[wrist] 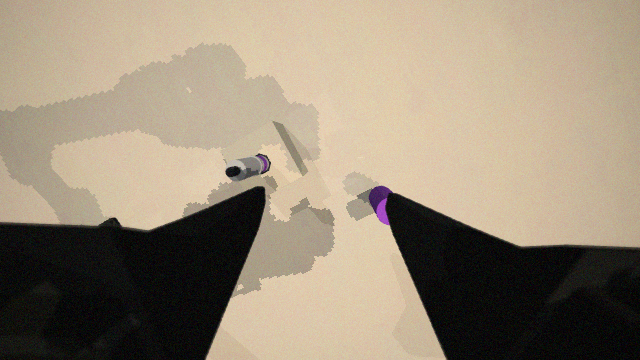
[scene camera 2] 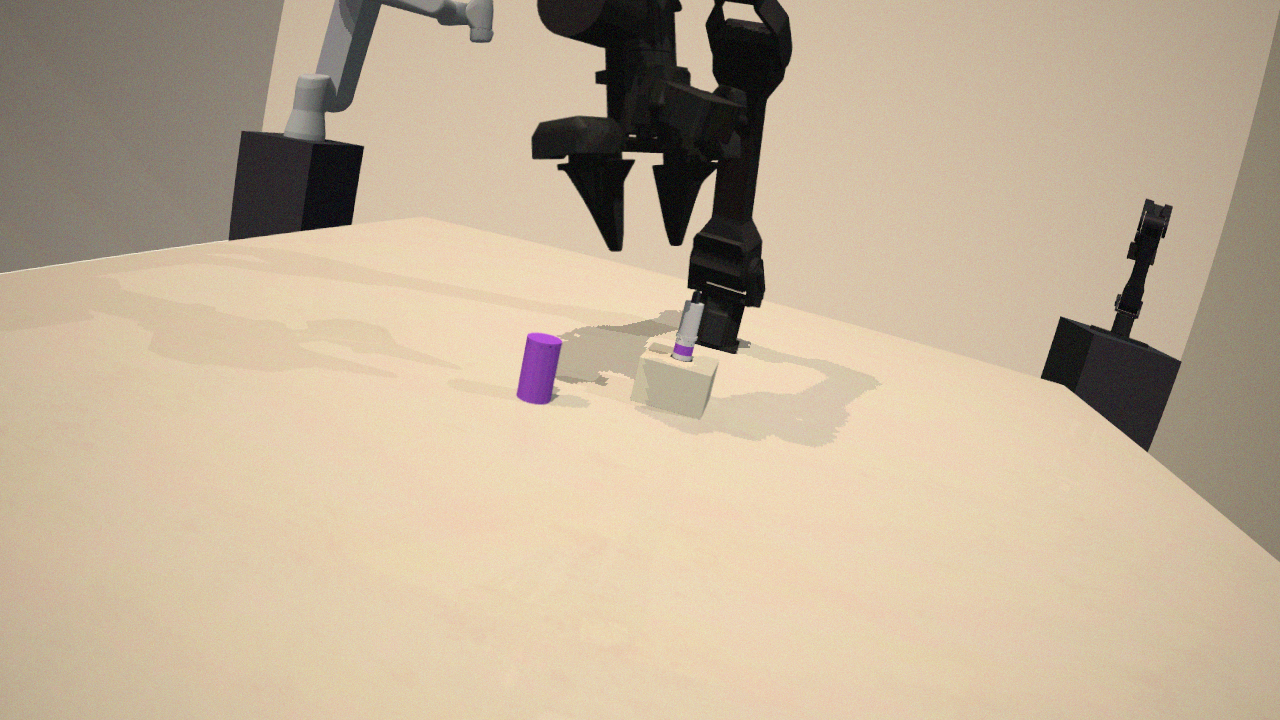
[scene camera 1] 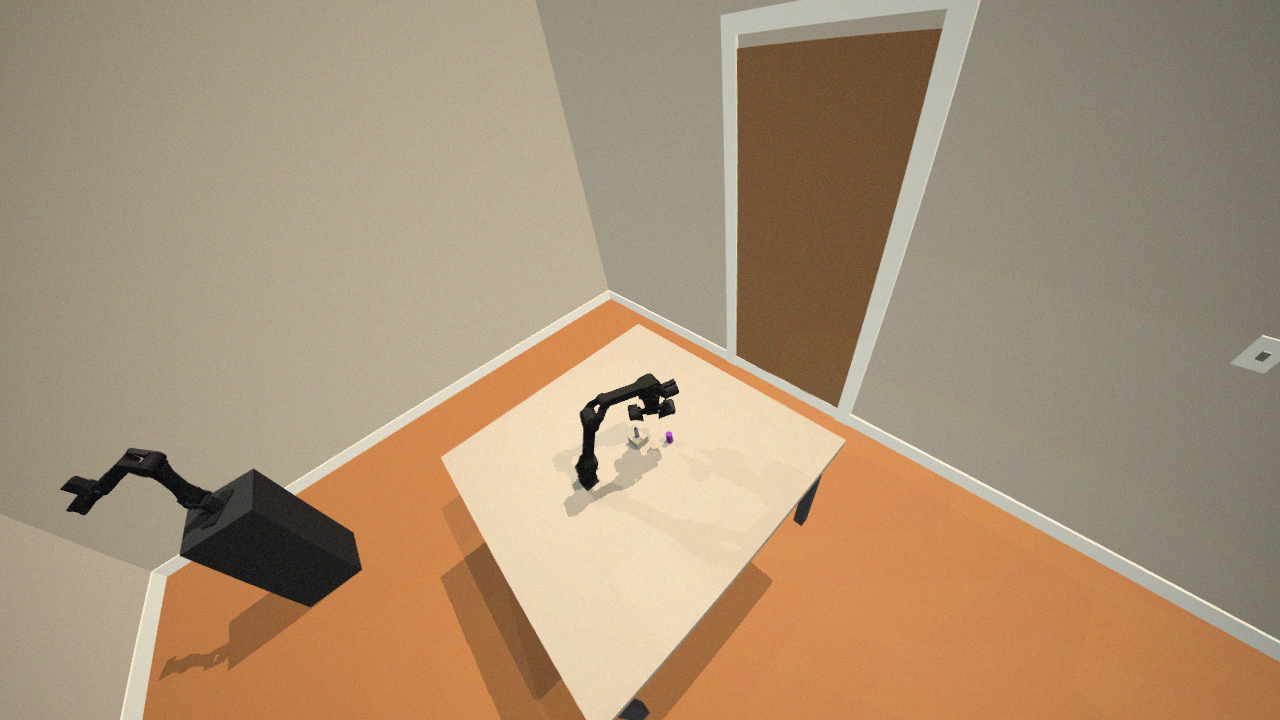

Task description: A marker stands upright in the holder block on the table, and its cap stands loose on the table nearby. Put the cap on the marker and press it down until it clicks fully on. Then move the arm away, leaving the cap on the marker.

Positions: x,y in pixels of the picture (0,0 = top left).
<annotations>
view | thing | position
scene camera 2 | gripper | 647,248
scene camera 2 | purple cap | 541,353
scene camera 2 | pale holder block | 673,389
</annotations>
